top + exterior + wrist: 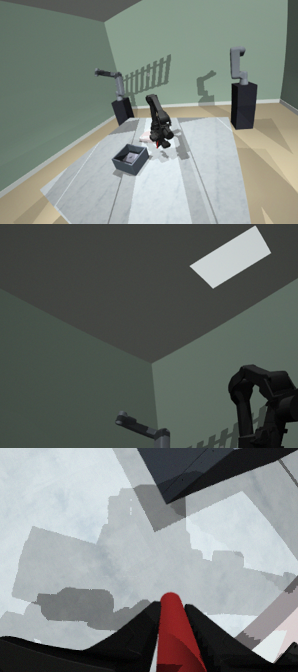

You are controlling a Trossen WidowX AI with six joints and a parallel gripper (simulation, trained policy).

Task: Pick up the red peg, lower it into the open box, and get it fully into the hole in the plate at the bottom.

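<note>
Right now my gripper tip is 180 mm to the left of the plate, 120 mm short of it and 20 mm above it. Round my gripper tip: dark box 180 mm to the right, 120 mm ahead, 40 mm below; then red peg 20 mm above, 10 mm to the left.
</note>
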